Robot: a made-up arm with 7 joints. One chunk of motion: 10 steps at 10 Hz.
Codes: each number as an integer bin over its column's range. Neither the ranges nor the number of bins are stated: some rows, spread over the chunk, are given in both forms.
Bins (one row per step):
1: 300 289 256 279 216 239 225
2: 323 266 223 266 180 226 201
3: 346 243 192 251 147 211 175
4: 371 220 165 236 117 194 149
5: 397 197 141 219 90 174 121
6: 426 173 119 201 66 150 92
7: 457 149 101 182 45 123 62
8: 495 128 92 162 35 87 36
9: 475 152 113 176 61 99 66
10: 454 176 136 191 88 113 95
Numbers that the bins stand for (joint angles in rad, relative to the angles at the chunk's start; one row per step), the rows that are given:
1: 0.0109 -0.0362 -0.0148 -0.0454 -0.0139 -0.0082 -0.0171
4: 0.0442 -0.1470 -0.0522 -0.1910 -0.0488 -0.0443 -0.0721
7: 0.0846 -0.2609 -0.0785 -0.3738 -0.0741 -0.1013 -0.1351
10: 0.0832 -0.2176 -0.0641 -0.3434 -0.0590 -0.1093 -0.1112
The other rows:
2: 0.0217 -0.0732 -0.0284 -0.0895 -0.0266 -0.0187 -0.0345
3: 0.0325 -0.1101 -0.0411 -0.1402 -0.0382 -0.0307 -0.0533
5: 0.0565 -0.1839 -0.0621 -0.2486 -0.0583 -0.0604 -0.0924
6: 0.0701 -0.2224 -0.0711 -0.3095 -0.0668 -0.0796 -0.1134
8: 0.1025 -0.2946 -0.0822 -0.4415 -0.0777 -0.1302 -0.1539
9: 0.0931 -0.2561 -0.0736 -0.3941 -0.0685 -0.1206 -0.1322

